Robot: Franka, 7 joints.
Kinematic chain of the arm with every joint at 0, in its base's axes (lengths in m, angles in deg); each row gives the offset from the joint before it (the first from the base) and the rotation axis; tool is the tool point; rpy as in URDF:
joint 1: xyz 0 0 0.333 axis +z
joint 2: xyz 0 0 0 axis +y
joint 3: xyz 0 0 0.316 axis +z
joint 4: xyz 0.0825 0 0 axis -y
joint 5: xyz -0.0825 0 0.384 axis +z
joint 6: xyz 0 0 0 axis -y
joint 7: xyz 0.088 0 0 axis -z
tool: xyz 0 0 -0.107 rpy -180 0 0
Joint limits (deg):
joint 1: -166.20..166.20
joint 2: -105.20..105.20
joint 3: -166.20..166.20
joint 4: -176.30..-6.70
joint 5: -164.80..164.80
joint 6: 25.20..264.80
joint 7: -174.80..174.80
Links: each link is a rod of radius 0.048 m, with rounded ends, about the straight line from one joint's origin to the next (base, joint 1, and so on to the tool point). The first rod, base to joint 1, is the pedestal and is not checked.
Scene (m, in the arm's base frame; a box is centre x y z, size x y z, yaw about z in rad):
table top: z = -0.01
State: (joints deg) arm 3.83 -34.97 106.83 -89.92 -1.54 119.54 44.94
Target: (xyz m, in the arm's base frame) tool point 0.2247 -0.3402 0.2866
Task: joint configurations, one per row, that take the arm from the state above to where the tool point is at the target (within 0.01 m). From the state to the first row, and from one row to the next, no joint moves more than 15 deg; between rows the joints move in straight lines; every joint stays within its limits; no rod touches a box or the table.
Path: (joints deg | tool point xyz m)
1: -9.95 -29.56 93.24 -98.31 -3.74 117.22 44.94 | -0.0544 0.6102 0.5527
2: -23.73 -24.16 79.64 -106.70 -5.94 114.90 44.94 | 0.2476 0.5094 0.5528
3: -37.51 -18.75 66.05 -115.10 -8.14 112.59 44.94 | 0.4467 0.2846 0.5187
4: -51.29 -13.34 52.46 -123.49 -10.35 110.27 44.94 | 0.4977 0.0135 0.4552
5: -65.06 -7.93 38.86 -131.88 -12.55 107.95 44.94 | 0.4063 -0.2166 0.3730
6: -78.84 -2.53 25.27 -140.27 -14.75 105.63 44.94 | 0.2247 -0.3402 0.2866

